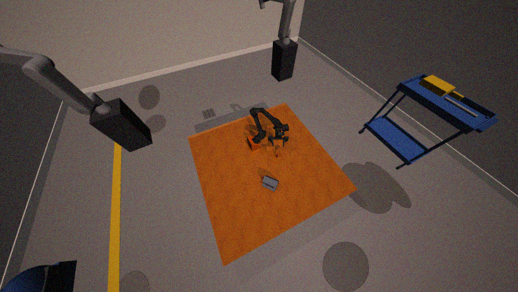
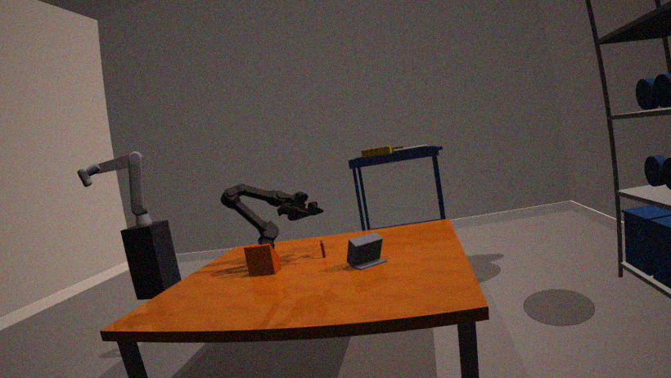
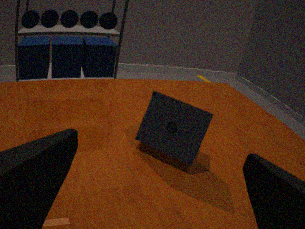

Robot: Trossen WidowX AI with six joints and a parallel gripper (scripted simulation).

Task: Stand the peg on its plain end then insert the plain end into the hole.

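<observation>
Now: gripper tip 10 mm to the right of the red peg and 160 mm above it. The rest, counted from my gripper tip: grey sloped panel 210 mm ahead, 190 mm to the right, 160 mm below.
</observation>
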